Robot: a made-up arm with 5 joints.
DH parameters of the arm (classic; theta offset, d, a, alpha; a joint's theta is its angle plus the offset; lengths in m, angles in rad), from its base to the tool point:
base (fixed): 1.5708 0.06 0 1.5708
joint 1: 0 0.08 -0.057 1.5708
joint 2: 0 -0.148 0.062 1.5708
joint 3: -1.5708 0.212 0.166 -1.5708
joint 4: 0 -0.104 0.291 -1.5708
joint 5: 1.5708 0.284 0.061 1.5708
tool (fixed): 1.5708 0.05 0 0
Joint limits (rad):
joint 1: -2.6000..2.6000
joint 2: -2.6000..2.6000
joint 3: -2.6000..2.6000
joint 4: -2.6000..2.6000
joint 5: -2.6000..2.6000
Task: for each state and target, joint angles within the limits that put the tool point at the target. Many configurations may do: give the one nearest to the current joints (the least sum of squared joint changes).
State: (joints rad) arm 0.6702 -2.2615 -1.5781 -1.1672 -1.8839
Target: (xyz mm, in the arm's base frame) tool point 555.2 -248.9 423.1
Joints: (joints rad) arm 0.9221 -2.3790 -1.0485 -0.7134 -2.0462
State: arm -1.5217 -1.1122 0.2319 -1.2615 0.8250
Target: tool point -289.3 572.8 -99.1
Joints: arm -1.6888 -0.9976 0.9617 -0.4794 1.2014
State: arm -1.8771 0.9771 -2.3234 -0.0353 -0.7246
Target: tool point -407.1 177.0 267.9
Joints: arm -2.1769 1.0972 -1.5903 -0.2566 -0.8162
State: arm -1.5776 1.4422 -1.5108 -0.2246 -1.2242
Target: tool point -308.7 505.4 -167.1
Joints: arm -1.6319 1.8414 -0.8215 -0.5062 -1.2985
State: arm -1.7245 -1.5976 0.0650 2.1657 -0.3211
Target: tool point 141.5 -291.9 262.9
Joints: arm -1.0612 -1.6285 -0.1232 2.5892 -0.3407
